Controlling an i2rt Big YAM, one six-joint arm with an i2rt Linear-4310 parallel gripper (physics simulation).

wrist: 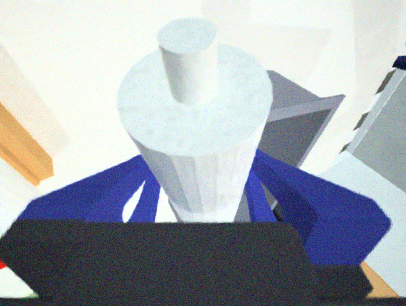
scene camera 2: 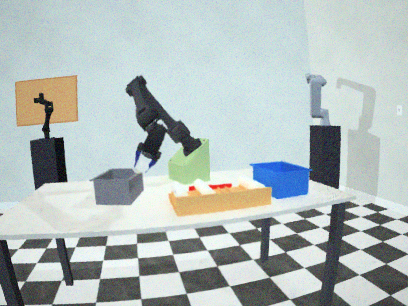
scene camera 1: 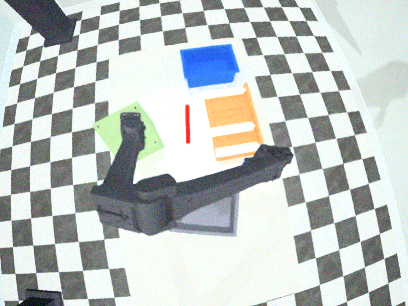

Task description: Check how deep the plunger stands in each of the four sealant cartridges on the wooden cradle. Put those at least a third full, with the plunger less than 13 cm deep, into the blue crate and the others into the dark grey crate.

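Frame: origin at the arm's base, x ahead, y left, z up, level; centimetres.
Seen in the pictures: arm's base, origin of the base link: (scene camera 2: 192, 147) (scene camera 1: 131, 125).
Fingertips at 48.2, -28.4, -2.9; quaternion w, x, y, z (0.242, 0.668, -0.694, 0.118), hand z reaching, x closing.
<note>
Pixels of each thing's top centre, then the offset from my fingertips to it, as dx, dy, dz.
- white sealant cartridge, middle of its top: (wrist: 242, 244) (scene camera 2: 139, 157) -3.7, -0.1, +4.7
- dark grey crate, middle of its top: (wrist: 254, 190) (scene camera 1: 204, 212) (scene camera 2: 119, 173) -18.8, -12.1, -4.7
- blue crate, middle of its top: (scene camera 2: 279, 166) (scene camera 1: 209, 59) -9.3, +66.4, -4.7
- red bar, middle of its top: (scene camera 2: 210, 185) (scene camera 1: 187, 122) -24.0, +33.8, -14.5
My gripper (scene camera 2: 143, 168) (wrist: 202, 153) is shut on a white sealant cartridge (scene camera 2: 145, 161) (wrist: 200, 170), near and higher than the dark grey crate (scene camera 1: 234, 231) (scene camera 2: 115, 192) (wrist: 305, 108). In the wrist view the cartridge's end with the narrow stub faces the camera; its other end is hidden, so the plunger depth does not show. In scene camera 1 the arm hides the fingers and part of the grey crate. The orange wooden cradle (scene camera 1: 227, 111) (scene camera 2: 220, 201) (wrist: 22, 150) bears three white cartridges: one (scene camera 1: 227, 93) at the blue crate's end, one (scene camera 1: 232, 129) mid-way, one (scene camera 1: 236, 150) at the near end. The blue crate (scene camera 1: 212, 79) (scene camera 2: 280, 180) stands beyond the cradle.
A red bar (scene camera 1: 188, 124) lies between the cradle and the green sloped stand (scene camera 1: 152, 145) (scene camera 2: 190, 170) under the arm's base. The grey crate's raised walls stand close to the gripper. Other arms on dark pedestals (scene camera 2: 325, 155) (scene camera 2: 48, 160) stand beyond the table.
</note>
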